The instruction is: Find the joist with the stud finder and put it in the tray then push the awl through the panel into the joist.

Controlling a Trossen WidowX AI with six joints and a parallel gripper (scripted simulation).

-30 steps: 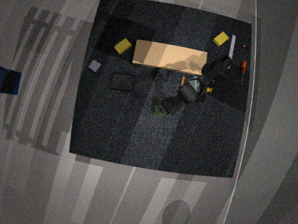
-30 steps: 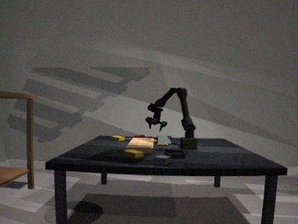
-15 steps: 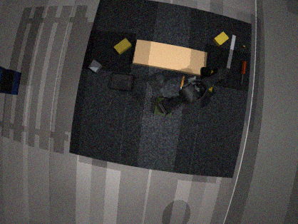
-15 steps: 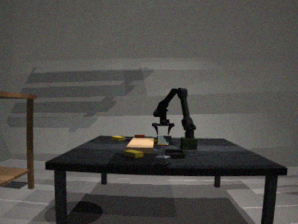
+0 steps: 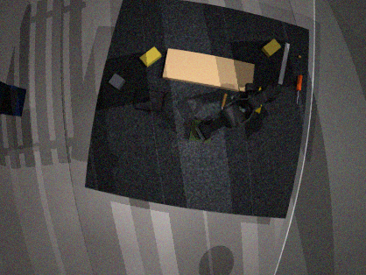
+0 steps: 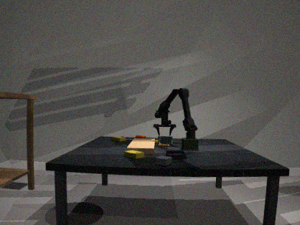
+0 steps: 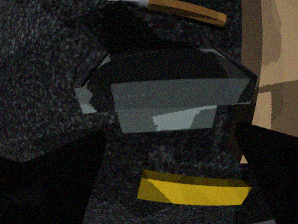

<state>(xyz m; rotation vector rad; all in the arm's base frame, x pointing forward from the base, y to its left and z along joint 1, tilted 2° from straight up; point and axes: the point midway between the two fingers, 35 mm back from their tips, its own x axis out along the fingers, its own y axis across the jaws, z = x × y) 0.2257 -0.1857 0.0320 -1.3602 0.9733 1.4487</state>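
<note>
Right now my gripper tip is 1 cm short of the dark grey stud finder, 1 cm to the right of it and 5 cm above it. The rest, counted from my gripper tip: white bar: 38 cm ahead, 20 cm to the right, 7 cm below; yellow bar: 7 cm ahead, 10 cm to the right, 6 cm below; awl: 4 cm behind, 11 cm to the left, 6 cm below.
</note>
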